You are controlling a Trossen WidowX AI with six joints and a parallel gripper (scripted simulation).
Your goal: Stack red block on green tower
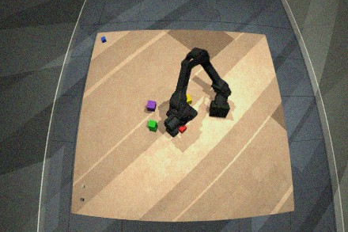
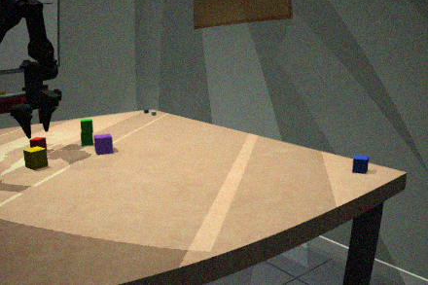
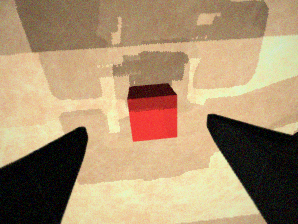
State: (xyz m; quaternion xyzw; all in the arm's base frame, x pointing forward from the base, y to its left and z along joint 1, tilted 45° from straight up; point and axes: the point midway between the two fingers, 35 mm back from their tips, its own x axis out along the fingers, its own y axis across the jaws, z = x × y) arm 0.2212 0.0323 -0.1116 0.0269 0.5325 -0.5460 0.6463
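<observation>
Right now my gripper tip is 3 cm above the red block. Also, from my gripper tip: blue block: 71 cm to the right, 51 cm ahead, 3 cm below; then yellow block: 18 cm to the right, 5 cm behind, 2 cm below; then purple block: 16 cm ahead, 15 cm to the right, 2 cm below.
</observation>
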